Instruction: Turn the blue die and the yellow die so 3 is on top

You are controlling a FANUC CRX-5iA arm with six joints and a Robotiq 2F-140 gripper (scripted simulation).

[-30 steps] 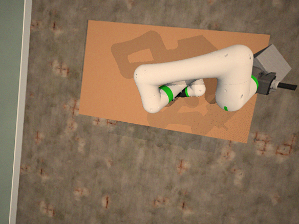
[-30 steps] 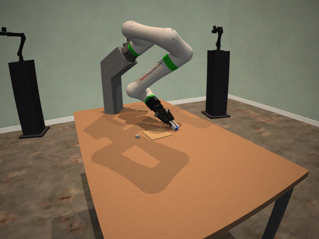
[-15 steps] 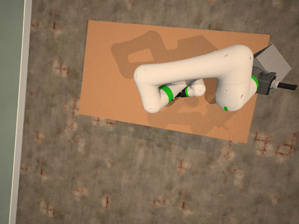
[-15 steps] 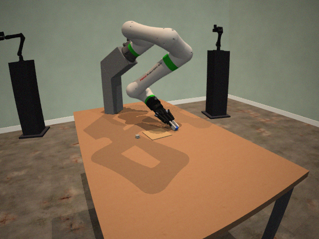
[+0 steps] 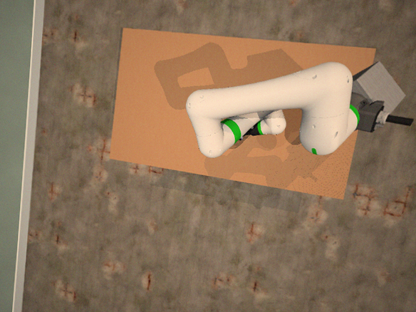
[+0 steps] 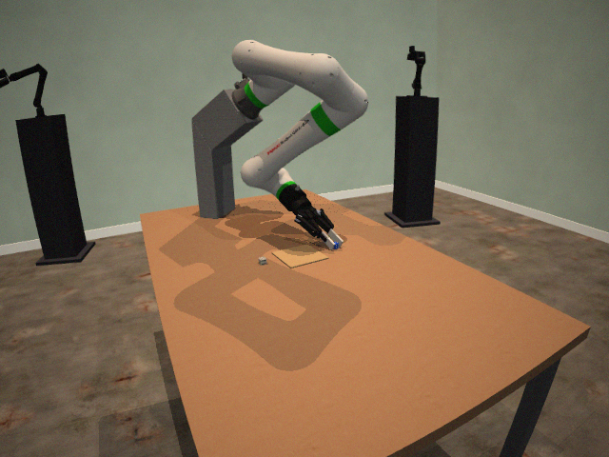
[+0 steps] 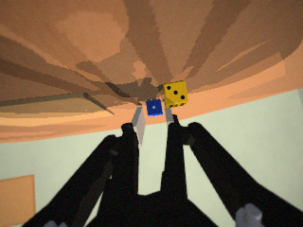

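My gripper is now 2 cm above the blue die, 1 cm to the right of it and 1 cm short of it. From my hand the other things lie so: yellow die (6 cm behind, 2 cm below); then white die (25 cm to the right, 8 cm ahead, 2 cm below); then tan mat (12 cm to the right, 5 cm ahead, 3 cm below).
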